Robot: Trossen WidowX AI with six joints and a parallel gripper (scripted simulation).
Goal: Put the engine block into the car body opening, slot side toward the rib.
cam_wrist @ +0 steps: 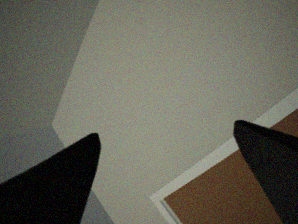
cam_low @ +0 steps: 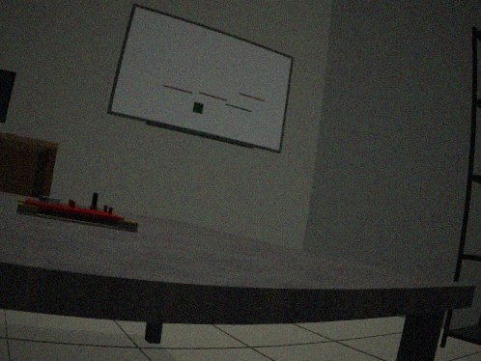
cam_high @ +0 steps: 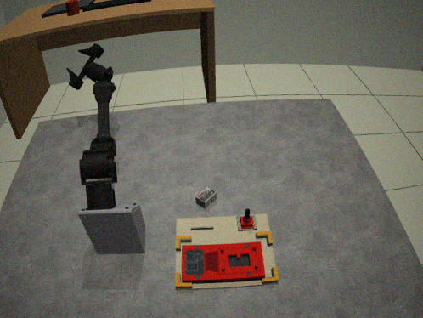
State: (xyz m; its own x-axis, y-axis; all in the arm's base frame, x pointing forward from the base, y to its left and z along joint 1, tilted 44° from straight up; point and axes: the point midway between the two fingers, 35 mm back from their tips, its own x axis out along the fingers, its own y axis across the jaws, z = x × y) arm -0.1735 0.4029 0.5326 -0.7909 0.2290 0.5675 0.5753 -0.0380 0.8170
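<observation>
My gripper tip is 560 mm to the left of the grey engine block, 470 mm short of it and 250 mm above it.
</observation>
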